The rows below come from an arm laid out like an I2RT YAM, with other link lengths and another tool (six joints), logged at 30 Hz.
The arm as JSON. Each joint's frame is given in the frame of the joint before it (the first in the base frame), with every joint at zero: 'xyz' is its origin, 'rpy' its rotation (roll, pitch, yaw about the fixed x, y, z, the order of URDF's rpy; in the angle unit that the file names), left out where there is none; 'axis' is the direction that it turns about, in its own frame. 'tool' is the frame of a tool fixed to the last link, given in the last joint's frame.
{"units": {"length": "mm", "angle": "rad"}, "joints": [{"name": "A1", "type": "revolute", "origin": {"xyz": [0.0, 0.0, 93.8], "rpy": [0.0, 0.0, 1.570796]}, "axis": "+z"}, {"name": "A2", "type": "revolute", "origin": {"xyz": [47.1, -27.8, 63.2], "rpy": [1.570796, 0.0, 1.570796]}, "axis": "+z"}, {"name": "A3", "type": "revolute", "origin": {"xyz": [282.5, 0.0, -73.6], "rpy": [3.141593, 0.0, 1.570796]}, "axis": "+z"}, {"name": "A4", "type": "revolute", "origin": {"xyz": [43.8, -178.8, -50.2], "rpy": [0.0, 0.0, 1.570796]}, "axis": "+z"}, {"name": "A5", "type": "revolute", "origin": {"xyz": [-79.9, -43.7, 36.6], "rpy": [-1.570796, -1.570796, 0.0]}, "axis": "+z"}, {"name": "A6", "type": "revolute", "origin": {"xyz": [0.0, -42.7, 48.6], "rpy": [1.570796, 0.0, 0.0]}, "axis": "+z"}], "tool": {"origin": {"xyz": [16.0, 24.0, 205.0], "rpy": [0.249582, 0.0, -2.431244]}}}
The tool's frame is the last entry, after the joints.
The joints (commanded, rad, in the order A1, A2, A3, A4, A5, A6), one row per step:
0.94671, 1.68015, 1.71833, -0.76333, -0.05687, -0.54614
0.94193, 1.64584, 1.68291, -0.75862, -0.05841, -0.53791
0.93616, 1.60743, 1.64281, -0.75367, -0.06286, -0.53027
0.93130, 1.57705, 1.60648, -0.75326, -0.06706, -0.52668
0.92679, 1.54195, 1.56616, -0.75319, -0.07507, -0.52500
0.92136, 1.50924, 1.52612, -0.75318, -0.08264, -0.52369
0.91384, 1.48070, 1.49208, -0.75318, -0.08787, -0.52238
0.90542, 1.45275, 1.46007, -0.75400, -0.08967, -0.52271
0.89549, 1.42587, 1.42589, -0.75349, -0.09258, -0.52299
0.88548, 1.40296, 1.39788, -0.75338, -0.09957, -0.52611
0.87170, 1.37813, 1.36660, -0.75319, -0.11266, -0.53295
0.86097, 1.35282, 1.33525, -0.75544, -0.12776, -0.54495
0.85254, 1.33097, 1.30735, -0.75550, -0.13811, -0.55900
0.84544, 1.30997, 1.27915, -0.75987, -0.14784, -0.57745
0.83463, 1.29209, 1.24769, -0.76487, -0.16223, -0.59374
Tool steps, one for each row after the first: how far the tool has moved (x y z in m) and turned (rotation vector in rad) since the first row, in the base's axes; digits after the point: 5 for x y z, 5 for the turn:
-0.00387, -0.00833, 0.00137, 0.00674, 0.00398, -0.00906
-0.00876, -0.01743, 0.00227, 0.01411, 0.00933, -0.01652
-0.01367, -0.02587, 0.00000, 0.01267, 0.01712, -0.02065
-0.02025, -0.03460, -0.00232, 0.01229, 0.02554, -0.02034
-0.02636, -0.04337, -0.00580, 0.00992, 0.03480, -0.02110
-0.03052, -0.05178, -0.00870, 0.00820, 0.04173, -0.02570
-0.03366, -0.06068, -0.01137, 0.00507, 0.04541, -0.03266
-0.03670, -0.06971, -0.01522, 0.00095, 0.05092, -0.04038
-0.03967, -0.07688, -0.01823, -0.00113, 0.05580, -0.04323
-0.04328, -0.08451, -0.02193, -0.00292, 0.06246, -0.04288
-0.04858, -0.09136, -0.02608, -0.00727, 0.06827, -0.03459
-0.05270, -0.09716, -0.02963, -0.01255, 0.06890, -0.02605
-0.05774, -0.10340, -0.03457, -0.02370, 0.07005, -0.01373
-0.06330, -0.11017, -0.04200, -0.03670, 0.07989, -0.00329

